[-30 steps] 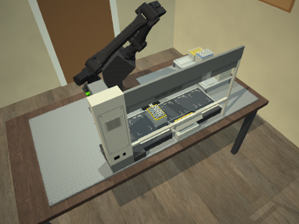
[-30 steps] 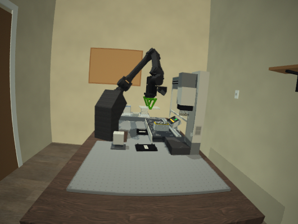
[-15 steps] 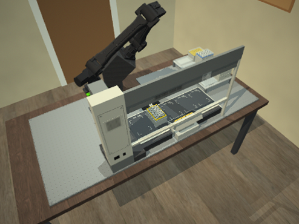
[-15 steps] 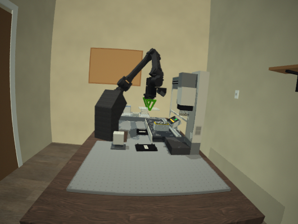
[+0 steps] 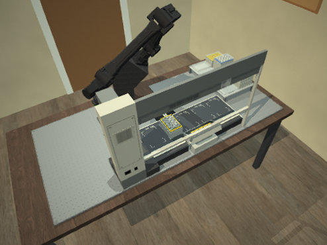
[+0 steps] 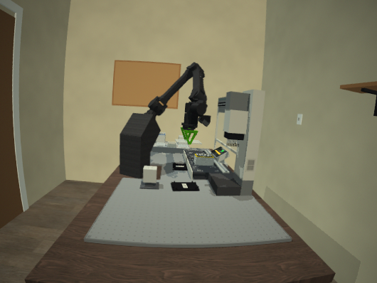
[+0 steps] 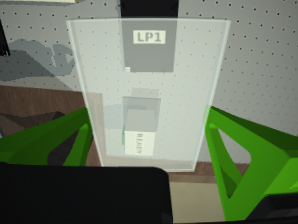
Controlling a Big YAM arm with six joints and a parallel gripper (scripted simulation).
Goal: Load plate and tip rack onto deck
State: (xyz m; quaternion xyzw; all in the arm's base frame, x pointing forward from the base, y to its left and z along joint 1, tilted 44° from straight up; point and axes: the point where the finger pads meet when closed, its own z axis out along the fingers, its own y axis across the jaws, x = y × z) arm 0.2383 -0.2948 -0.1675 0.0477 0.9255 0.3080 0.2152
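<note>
The LP1 label is 25 cm below my hand. From my hand the other things lie so: pipetting head (23 cm ahead, 4 cm to the right, 12 cm above); then white ready button box (19 cm behind, 4 cm to the left, 19 cm below); then dark lid park LP1 (25 cm below).
</note>
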